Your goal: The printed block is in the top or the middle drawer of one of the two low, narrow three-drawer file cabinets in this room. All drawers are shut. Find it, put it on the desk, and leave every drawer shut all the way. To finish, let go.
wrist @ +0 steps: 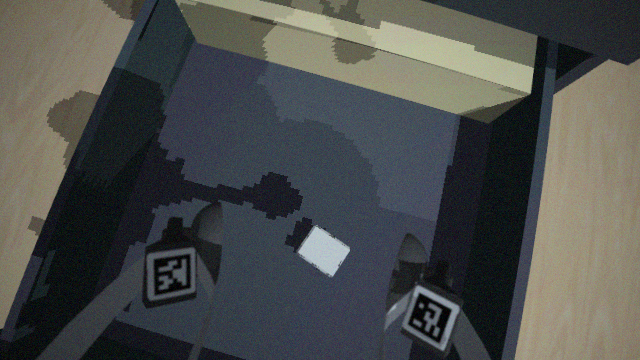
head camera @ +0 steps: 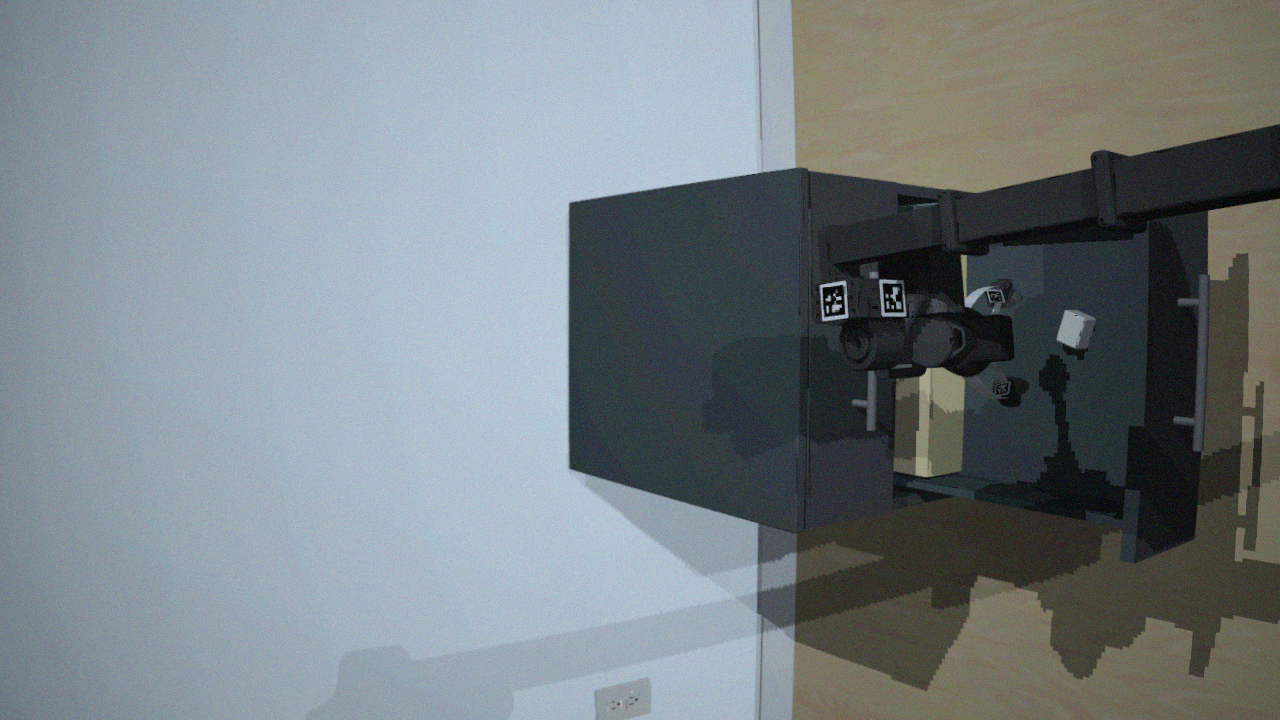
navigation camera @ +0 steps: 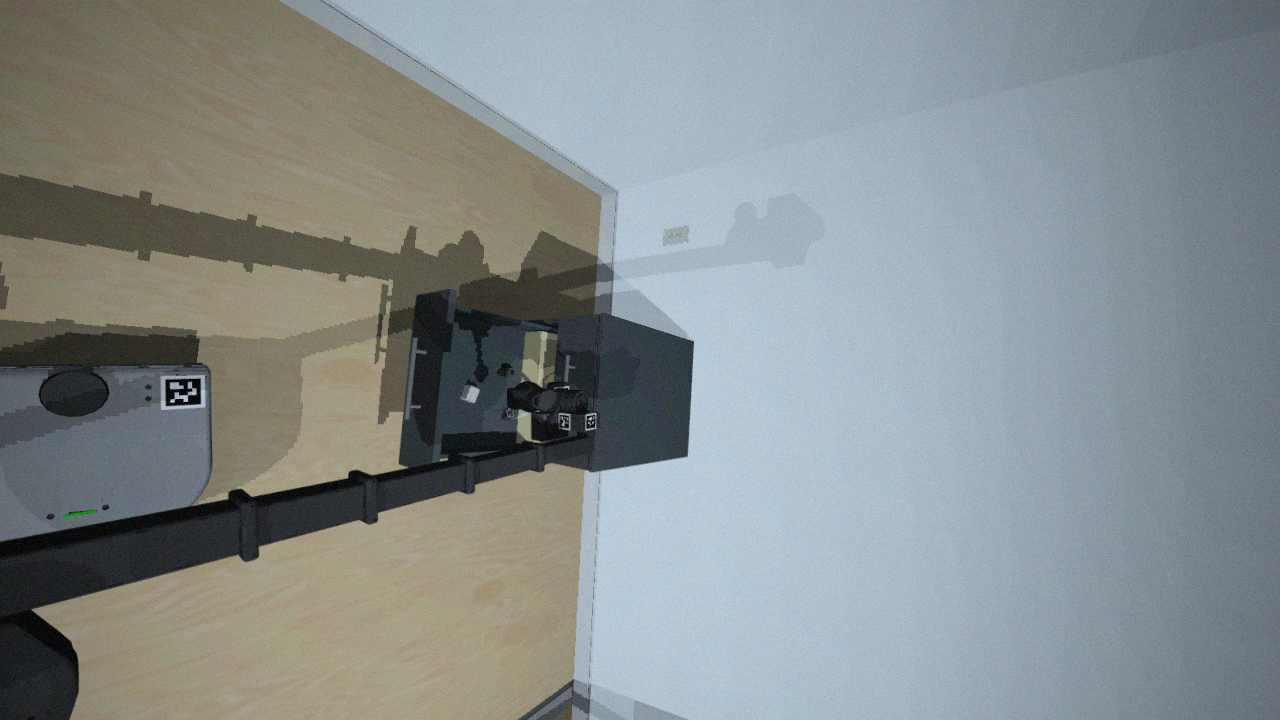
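Observation:
The dark file cabinet (head camera: 662,295) (navigation camera: 648,385) has a drawer (head camera: 1172,358) (navigation camera: 433,344) (wrist: 512,175) pulled out below its shut top drawer front. The small pale block (head camera: 1075,330) (navigation camera: 469,392) (wrist: 324,251) lies on that drawer's floor, towards its front; no print can be made out. My gripper (head camera: 1014,342) (navigation camera: 506,391) (wrist: 309,245) is open and empty, pointing down over the open drawer. In the wrist view the block shows between the spread fingertips, a little nearer the right one. In the head view it lies beyond the fingers, towards the drawer front. The desk does not show.
A cream panel (head camera: 944,420) (navigation camera: 538,349) (wrist: 425,50) crosses the drawer's rear. My arm (head camera: 1190,170) (navigation camera: 304,501) reaches over the drawer's side and hides part of the cabinet front. My base (navigation camera: 116,456) is at the left in the navigation view. A wall stands behind the cabinet.

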